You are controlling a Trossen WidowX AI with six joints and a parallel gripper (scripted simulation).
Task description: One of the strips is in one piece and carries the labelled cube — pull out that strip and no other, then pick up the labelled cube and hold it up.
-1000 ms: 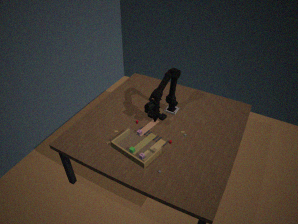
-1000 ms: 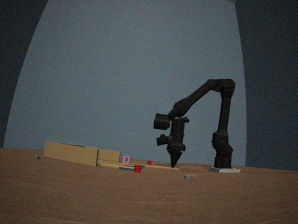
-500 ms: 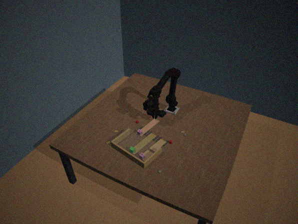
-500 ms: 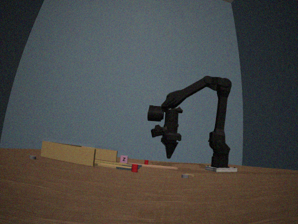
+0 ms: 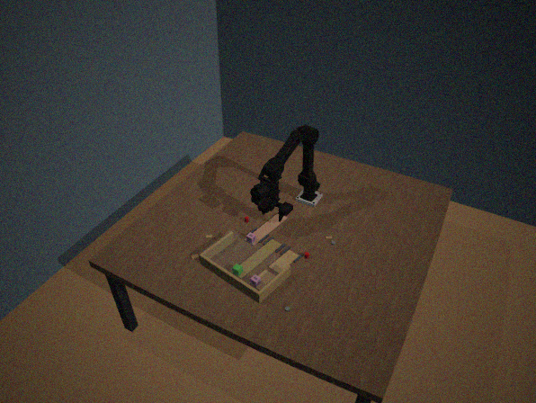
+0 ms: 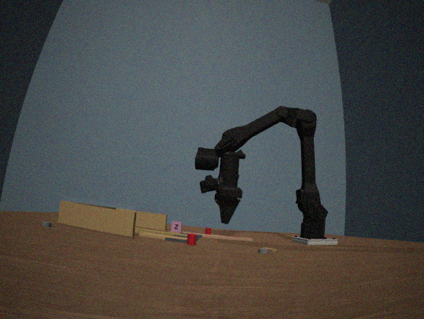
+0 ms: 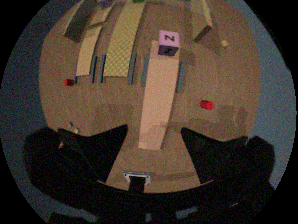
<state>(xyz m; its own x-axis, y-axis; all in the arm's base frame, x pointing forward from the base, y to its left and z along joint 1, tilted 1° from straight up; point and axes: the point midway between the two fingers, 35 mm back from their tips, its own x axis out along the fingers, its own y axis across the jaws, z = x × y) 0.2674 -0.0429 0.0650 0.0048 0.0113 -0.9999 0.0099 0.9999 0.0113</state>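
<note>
Right now my gripper tip is 4 cm short of the pink strip, 1 cm to the left of it and 4 cm above it.
</note>
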